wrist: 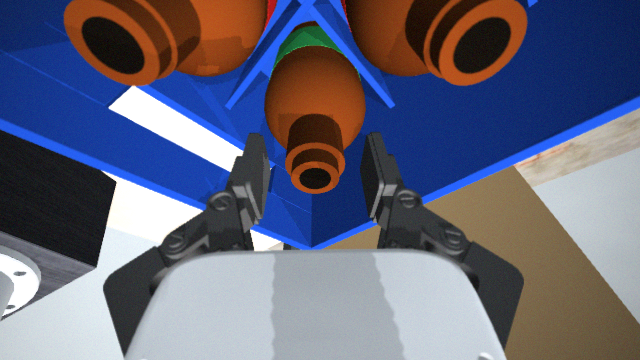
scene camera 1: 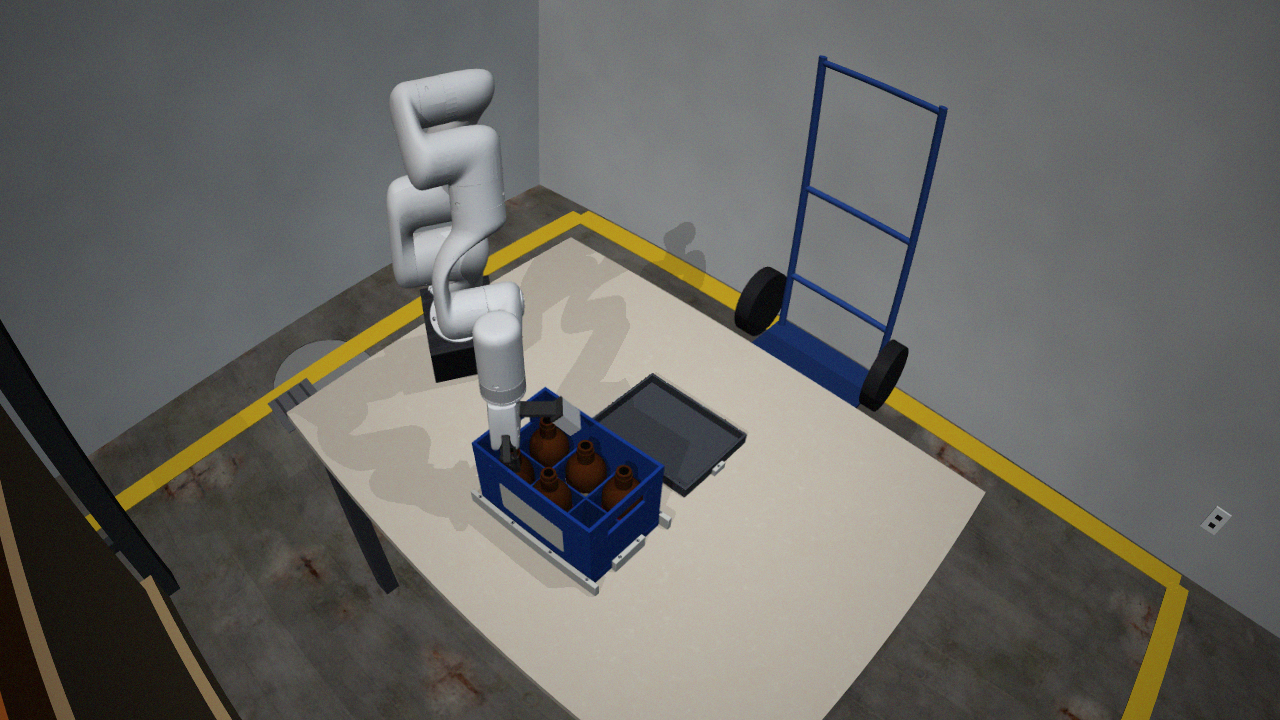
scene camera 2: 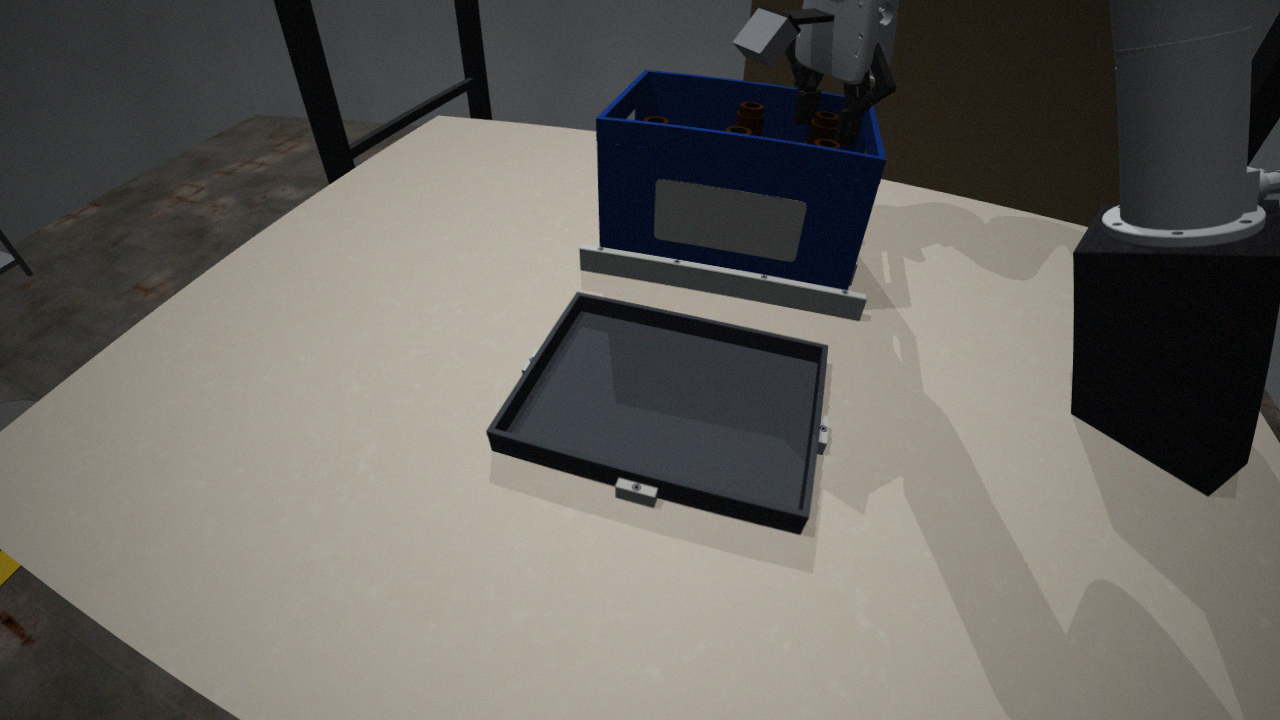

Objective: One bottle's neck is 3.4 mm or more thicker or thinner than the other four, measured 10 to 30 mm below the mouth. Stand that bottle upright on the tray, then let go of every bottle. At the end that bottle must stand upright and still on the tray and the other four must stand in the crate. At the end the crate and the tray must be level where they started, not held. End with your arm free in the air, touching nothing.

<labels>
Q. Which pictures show the bottle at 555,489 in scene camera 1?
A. The wrist view, scene camera 1 and scene camera 2: all of them.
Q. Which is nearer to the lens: the bottle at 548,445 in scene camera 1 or the dark grey tray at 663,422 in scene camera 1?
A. The bottle.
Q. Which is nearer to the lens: the bottle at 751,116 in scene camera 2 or the dark grey tray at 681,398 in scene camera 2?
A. The dark grey tray.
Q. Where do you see a bottle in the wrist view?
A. At 314,105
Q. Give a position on a bottle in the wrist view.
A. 135,50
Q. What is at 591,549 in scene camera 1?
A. A crate.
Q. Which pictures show the gripper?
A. The wrist view, scene camera 1 and scene camera 2: all of them.
</labels>
